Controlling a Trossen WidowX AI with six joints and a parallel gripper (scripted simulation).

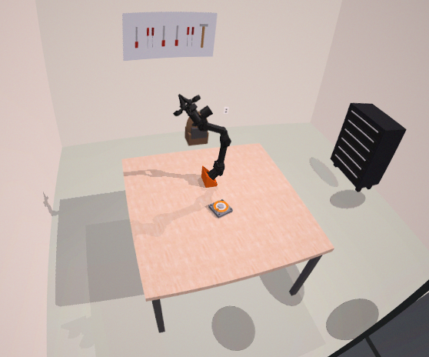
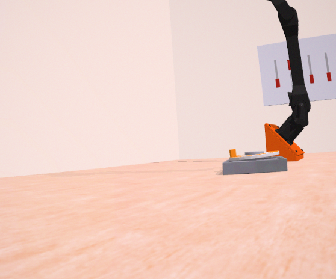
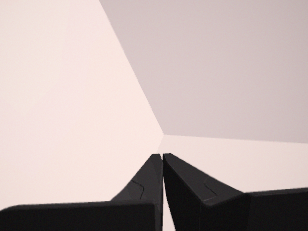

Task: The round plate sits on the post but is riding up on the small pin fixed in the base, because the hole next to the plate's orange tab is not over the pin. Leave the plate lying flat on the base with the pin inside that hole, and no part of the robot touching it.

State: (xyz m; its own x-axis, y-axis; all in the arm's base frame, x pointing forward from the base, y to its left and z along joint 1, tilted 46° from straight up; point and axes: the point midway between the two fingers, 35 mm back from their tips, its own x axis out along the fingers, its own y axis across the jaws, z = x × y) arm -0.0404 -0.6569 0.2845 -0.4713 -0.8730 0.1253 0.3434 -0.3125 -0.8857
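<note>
My gripper tip is 730 mm above the round plate, 300 mm short of it and 220 mm to the right of it. From my gripper tip the other things lie so: base 740 mm below, 290 mm ahead, 240 mm to the left.
</note>
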